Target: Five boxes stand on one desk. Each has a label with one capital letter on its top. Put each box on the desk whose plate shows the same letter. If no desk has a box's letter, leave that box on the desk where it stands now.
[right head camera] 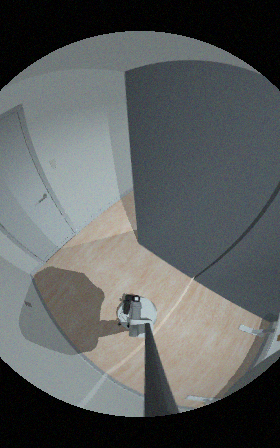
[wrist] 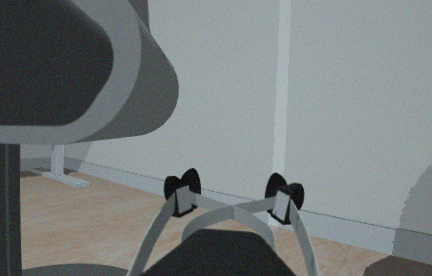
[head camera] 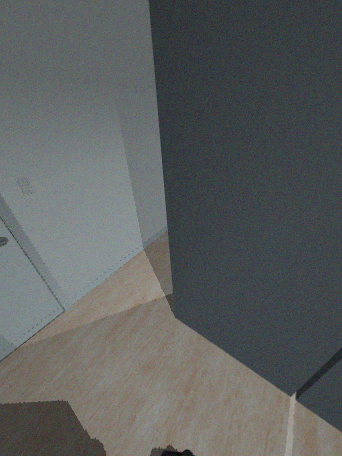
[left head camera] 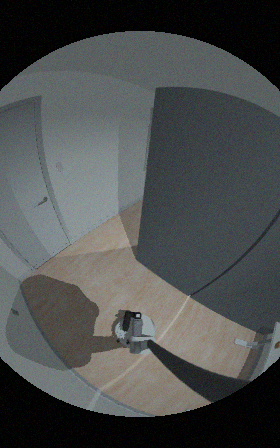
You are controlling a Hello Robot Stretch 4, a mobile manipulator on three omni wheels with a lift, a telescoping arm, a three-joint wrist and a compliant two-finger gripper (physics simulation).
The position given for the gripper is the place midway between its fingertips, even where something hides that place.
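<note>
There's a white desk [wrist: 57, 151] in view here, and you'd see the gripper [wrist: 233, 187] too.
</note>
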